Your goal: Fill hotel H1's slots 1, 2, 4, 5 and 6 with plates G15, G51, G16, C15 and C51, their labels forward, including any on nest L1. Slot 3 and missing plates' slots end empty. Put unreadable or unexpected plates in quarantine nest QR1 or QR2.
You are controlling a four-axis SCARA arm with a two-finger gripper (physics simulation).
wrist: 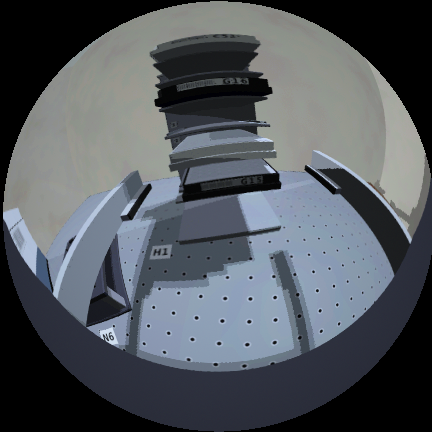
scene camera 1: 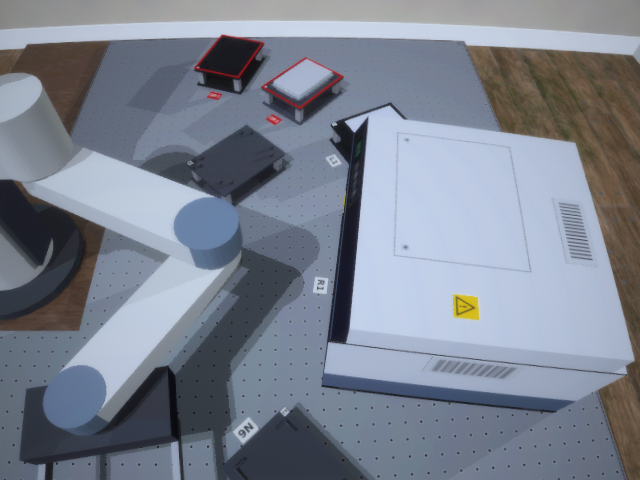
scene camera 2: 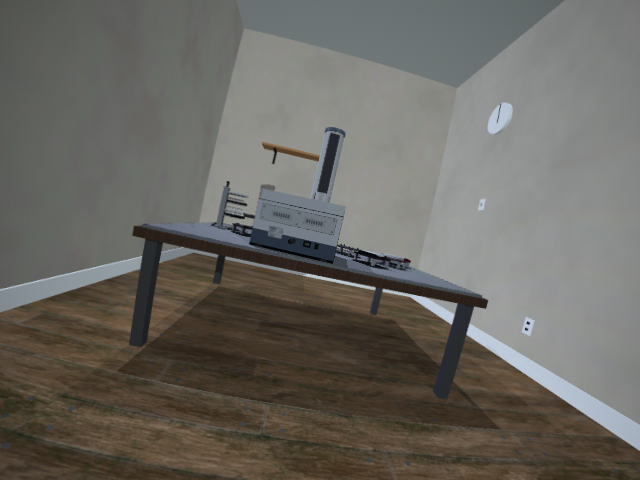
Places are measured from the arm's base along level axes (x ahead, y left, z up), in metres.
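Pixels of known places: gripper, between the fingertips: (wrist: 229, 161) (scene camera 2: 244, 214); arm's base, origin of its link: (scene camera 1: 19, 261).
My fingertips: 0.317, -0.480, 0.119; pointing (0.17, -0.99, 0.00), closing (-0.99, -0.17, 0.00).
For each thing: its middle in the pictures, then the offset to it from my fingertips, as dx, dy, dz. "spot": a spot on its surface instead.
- Hotel H1, middle of its body: (wrist: 212, 118) (scene camera 2: 229, 205) +0.024, -0.097, +0.039
- Black plate G16, middle of its body: (wrist: 210, 97) +0.016, -0.057, +0.066
- C51, middle of its body: (wrist: 204, 61) +0.016, -0.057, +0.122
- Nest L1, middle of its body: (scene camera 1: 375, 135) (scene camera 2: 371, 259) +0.399, +0.765, -0.076
- red-rimmed quarantine nest, a spot on its surface: (scene camera 1: 268, 95) spot: +0.160, +0.904, -0.075
- large white device, middle of its body: (scene camera 1: 458, 265) (scene camera 2: 302, 226) +0.472, +0.376, +0.016
- dark nest, middle of its body: (scene camera 1: 237, 164) (scene camera 2: 345, 250) +0.100, +0.680, -0.076
- Nest N6, a spot on its surface: (scene camera 1: 305, 449) spot: +0.227, +0.128, -0.056
Hotel H1 (scene camera 2: 223, 207) stands ahead of my gripper (wrist: 227, 175), which is open and empty, its two fingers apart in front of the hotel. In the wrist view, black plate G15 (wrist: 232, 184) sits lowest, label forward. Above it is a white plate (wrist: 222, 149) with no readable label on its front. The shelf above (wrist: 217, 128) is bare. Black plate G16 (wrist: 215, 87) sits higher, label forward; C51 (wrist: 205, 44) is at the top. Nest L1 (scene camera 1: 337, 135), partly hidden, shows a white surface. One red-rimmed quarantine nest (scene camera 1: 268, 95) holds a white plate (scene camera 1: 303, 78); the other (scene camera 1: 230, 55) holds none.
The large white device (scene camera 1: 465, 206) (scene camera 2: 299, 219) by label R1 stands right of the arm (scene camera 1: 149, 320). A dark nest (scene camera 1: 237, 162) stands behind the arm. Nest N6 (scene camera 1: 305, 449) is at the front, with its label (wrist: 108, 336) at the wrist view's lower left.
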